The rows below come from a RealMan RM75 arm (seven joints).
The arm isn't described. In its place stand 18 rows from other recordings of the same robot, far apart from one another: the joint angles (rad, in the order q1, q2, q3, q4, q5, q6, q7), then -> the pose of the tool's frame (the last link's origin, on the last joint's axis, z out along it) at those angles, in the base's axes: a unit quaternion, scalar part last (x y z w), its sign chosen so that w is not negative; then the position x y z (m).
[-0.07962 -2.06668 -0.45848 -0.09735 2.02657 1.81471 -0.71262] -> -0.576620, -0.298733, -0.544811, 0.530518, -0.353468, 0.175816, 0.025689
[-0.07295 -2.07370 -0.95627 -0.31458 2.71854 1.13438 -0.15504] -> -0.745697, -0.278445, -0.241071, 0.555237, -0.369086, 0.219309, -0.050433
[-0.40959 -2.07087 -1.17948 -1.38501 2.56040 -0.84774 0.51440] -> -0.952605, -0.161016, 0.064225, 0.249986, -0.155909, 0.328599, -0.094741
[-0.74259 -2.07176 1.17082 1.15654 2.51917 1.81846 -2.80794] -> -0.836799, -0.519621, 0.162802, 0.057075, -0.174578, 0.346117, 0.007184
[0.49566 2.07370 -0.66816 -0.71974 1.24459 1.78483 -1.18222] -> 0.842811, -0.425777, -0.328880, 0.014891, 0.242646, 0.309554, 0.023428
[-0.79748 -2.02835 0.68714 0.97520 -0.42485 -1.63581 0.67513] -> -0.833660, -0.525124, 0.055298, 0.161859, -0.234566, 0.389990, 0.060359
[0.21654 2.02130 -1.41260 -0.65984 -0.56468 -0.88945 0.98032] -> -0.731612, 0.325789, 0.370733, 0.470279, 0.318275, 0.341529, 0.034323
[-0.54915 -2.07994 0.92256 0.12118 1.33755 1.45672 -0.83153] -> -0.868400, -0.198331, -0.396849, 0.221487, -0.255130, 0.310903, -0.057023
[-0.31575 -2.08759 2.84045 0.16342 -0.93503 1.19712 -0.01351] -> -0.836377, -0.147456, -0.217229, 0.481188, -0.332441, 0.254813, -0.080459
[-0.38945 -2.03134 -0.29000 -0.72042 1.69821 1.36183 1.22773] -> -0.690214, 0.120758, -0.088706, 0.707922, -0.231070, 0.292634, -0.059739
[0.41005 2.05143 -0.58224 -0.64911 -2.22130 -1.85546 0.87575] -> -0.974380, 0.024481, 0.214060, 0.064516, 0.301731, 0.252801, 0.009203
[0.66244 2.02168 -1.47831 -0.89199 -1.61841 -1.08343 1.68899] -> -0.969090, 0.116164, 0.178266, 0.124870, 0.134769, 0.387893, -0.045281
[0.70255 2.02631 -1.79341 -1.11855 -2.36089 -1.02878 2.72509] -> -0.935433, 0.280408, -0.090451, 0.195332, 0.145451, 0.375868, -0.080597
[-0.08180 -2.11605 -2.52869 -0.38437 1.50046 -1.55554 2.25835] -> -0.791876, -0.300444, -0.365571, 0.386037, -0.363663, 0.199032, -0.000757
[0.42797 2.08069 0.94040 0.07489 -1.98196 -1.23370 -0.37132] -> -0.593416, 0.140101, 0.102278, 0.785982, 0.374427, 0.316713, 0.042186
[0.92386 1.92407 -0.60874 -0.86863 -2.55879 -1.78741 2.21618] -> -0.915511, 0.394382, 0.004323, 0.079269, 0.183615, 0.406159, 0.086223
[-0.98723 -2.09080 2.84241 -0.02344 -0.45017 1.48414 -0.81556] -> -0.917260, -0.029938, -0.391134, 0.068942, -0.122567, 0.360169, -0.085509
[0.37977 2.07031 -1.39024 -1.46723 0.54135 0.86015 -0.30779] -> -0.803584, 0.384615, 0.077841, 0.447510, 0.198478, 0.400060, 0.055825
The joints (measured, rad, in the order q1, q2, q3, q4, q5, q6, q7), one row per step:
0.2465 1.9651 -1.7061 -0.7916 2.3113 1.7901 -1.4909
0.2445 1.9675 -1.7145 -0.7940 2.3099 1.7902 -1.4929
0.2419 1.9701 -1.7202 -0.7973 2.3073 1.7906 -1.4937
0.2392 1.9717 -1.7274 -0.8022 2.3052 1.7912 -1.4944
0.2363 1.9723 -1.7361 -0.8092 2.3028 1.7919 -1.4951
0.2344 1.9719 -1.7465 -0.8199 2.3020 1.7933 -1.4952
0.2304 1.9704 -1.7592 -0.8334 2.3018 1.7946 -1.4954
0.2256 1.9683 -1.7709 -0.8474 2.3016 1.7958 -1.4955
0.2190 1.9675 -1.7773 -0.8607 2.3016 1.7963 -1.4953
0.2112 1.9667 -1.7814 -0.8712 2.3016 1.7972 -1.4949
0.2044 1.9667 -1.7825 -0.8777 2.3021 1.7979 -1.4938
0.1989 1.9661 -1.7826 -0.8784 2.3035 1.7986 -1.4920
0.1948 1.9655 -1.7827 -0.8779 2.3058 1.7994 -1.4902
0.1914 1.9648 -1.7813 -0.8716 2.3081 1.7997 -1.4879
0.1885 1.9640 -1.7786 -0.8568 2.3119 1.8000 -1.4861
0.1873 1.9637 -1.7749 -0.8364 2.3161 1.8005 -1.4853
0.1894 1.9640 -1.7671 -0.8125 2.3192 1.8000 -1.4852
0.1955 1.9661 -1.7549 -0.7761 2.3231 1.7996 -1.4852
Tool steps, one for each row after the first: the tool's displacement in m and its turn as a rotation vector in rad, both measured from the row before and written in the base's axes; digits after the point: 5 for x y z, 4 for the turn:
-0.00077 -0.00180 -0.00193 -0.0061 -0.0001 0.0049
-0.00071 -0.00167 -0.00157 -0.0051 0.0001 0.0042
-0.00085 -0.00182 -0.00139 -0.0057 -0.0003 0.0061
-0.00101 -0.00204 -0.00127 -0.0062 -0.0012 0.0086
-0.00186 -0.00200 -0.00083 -0.0064 0.0002 0.0133
-0.00177 -0.00263 -0.00069 -0.0070 0.0000 0.0143
-0.00151 -0.00262 -0.00037 -0.0059 -0.0002 0.0134
-0.00113 -0.00214 0.00010 -0.0017 0.0019 0.0082
-0.00029 -0.00207 0.00031 -0.0009 0.0018 0.0037
0.00013 -0.00143 0.00037 0.0000 0.0023 -0.0007
0.00107 -0.00096 0.00036 -0.0011 0.0010 -0.0057
0.00094 -0.00066 0.00038 -0.0012 0.0015 -0.0056
0.00198 -0.00027 0.00021 -0.0020 -0.0003 -0.0113
0.00347 0.00006 0.00002 -0.0025 -0.0012 -0.0194
0.00408 0.00040 -0.00023 -0.0025 -0.0015 -0.0227
0.00416 0.00152 -0.00012 0.0005 -0.0025 -0.0242
0.00538 0.00257 -0.00055 0.0004 -0.0023 -0.0334

